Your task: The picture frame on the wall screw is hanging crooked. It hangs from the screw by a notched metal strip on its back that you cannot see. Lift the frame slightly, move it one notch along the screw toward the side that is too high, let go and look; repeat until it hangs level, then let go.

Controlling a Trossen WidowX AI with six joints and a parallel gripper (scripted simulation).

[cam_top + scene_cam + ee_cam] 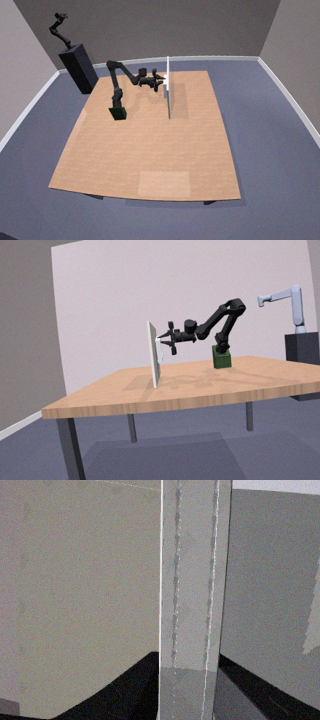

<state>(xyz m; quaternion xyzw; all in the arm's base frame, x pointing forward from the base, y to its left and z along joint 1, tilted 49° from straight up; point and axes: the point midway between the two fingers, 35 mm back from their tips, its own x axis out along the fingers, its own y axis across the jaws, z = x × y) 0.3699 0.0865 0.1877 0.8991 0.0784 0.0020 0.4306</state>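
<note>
Right now my gripper tip is 1 cm to the left of the picture frame and 5 cm above it. Also, from my gripper tip: wall panel (1 cm ahead, 1 cm to the left, 7 cm below).
</note>
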